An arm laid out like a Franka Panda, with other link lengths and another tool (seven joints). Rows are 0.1 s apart.
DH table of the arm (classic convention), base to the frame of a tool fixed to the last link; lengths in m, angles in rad. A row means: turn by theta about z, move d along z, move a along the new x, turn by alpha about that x. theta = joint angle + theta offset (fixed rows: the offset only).
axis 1: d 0.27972  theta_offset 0  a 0  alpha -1.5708
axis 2: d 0  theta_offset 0  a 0  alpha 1.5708
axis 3: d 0.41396  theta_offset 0  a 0.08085  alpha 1.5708
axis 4: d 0  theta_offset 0  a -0.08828  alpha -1.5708
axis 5: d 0.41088  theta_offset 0  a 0  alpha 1.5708
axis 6: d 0  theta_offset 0  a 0.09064  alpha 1.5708
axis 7: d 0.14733  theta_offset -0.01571  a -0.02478  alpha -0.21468
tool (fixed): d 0.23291  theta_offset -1.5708  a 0  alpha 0
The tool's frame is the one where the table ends.
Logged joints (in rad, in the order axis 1, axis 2, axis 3, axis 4, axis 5, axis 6, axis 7), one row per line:
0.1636 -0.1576 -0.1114 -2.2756 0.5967 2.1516 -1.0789
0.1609 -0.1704 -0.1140 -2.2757 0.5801 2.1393 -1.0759
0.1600 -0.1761 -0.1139 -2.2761 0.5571 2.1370 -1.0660
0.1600 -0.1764 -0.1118 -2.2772 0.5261 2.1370 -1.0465
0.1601 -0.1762 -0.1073 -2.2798 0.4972 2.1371 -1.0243
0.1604 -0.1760 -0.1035 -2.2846 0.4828 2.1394 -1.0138
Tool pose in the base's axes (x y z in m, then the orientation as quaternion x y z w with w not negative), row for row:
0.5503 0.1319 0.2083 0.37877 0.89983 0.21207 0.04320
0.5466 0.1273 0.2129 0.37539 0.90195 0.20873 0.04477
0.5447 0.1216 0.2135 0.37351 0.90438 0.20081 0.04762
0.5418 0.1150 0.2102 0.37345 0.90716 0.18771 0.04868
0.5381 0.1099 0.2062 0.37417 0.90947 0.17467 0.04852
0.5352 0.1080 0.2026 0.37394 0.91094 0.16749 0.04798
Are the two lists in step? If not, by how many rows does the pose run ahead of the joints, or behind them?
They are in step.
